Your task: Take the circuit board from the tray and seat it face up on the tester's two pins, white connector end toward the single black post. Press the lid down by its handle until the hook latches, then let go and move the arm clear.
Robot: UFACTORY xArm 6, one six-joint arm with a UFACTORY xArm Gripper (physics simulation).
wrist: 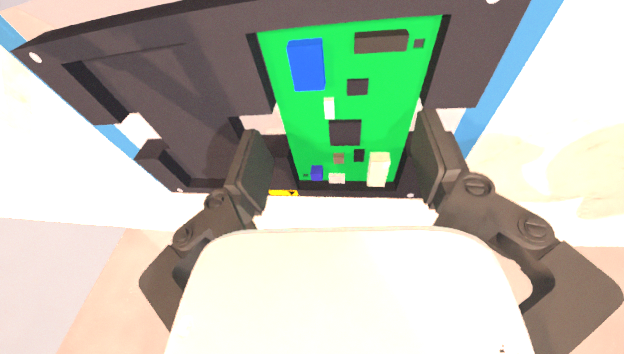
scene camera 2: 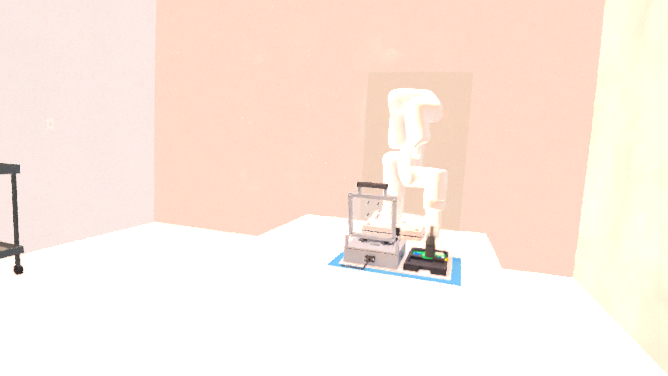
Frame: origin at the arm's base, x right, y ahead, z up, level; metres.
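Seen in the pictures: gripper, fingertip midpoint: (wrist: 335, 137) (scene camera 2: 429, 254).
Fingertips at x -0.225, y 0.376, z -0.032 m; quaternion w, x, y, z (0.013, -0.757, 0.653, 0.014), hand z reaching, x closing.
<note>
Pixels of each thing's top centre, then the offset from my fingertips to it. "pt": a spot on its surface instead. Level surfaces: height alone.
- green circuit board, middle of its top: (wrist: 344, 135) (scene camera 2: 428, 253) dy -0.005, dx +0.003, dz +0.002 m
- black tray, surface spot: (wrist: 180, 30) pt dy +0.062, dx +0.059, dz +0.003 m
- cream-white block, surface spot: (wrist: 378, 170) pt dy -0.028, dx -0.026, dz +0.002 m
- grey tester, surface spot: (scene camera 2: 372, 254) pt dy +0.174, dx +0.155, dz +0.019 m
- dark handle, middle of its top: (scene camera 2: 372, 182) dy +0.214, dx +0.159, dz +0.250 m
- tray's left pocket, surface spot: (wrist: 165, 100) pt dy +0.100, dx +0.020, dz -0.007 m
- blue mat, its level: dz -0.023 m
The green circuit board (scene camera 2: 440, 255) (wrist: 385, 105) lies face up in the right pocket of the black tray (scene camera 2: 425, 266) (wrist: 180, 30). In the wrist view its large blue block is at the far end and a cream-white block (wrist: 378, 170) at the near end. My gripper (scene camera 2: 430, 256) (wrist: 335, 137) is open and low at the tray, one finger on each side of the board, with gaps between. The grey tester (scene camera 2: 372, 254) stands left of the tray in the scene view. Its lid frame (scene camera 2: 350, 215) is upright, with the dark handle (scene camera 2: 372, 185) on top. Pins and black post are too small to tell.
The tray's left pocket (wrist: 165, 100) holds no board. A blue mat (scene camera 2: 456, 272) (wrist: 500, 85) lies under the tester and tray. A pale slab-like base stands behind the tester, near the arm. A dark cart (scene camera 2: 16, 215) stands at the far left.
</note>
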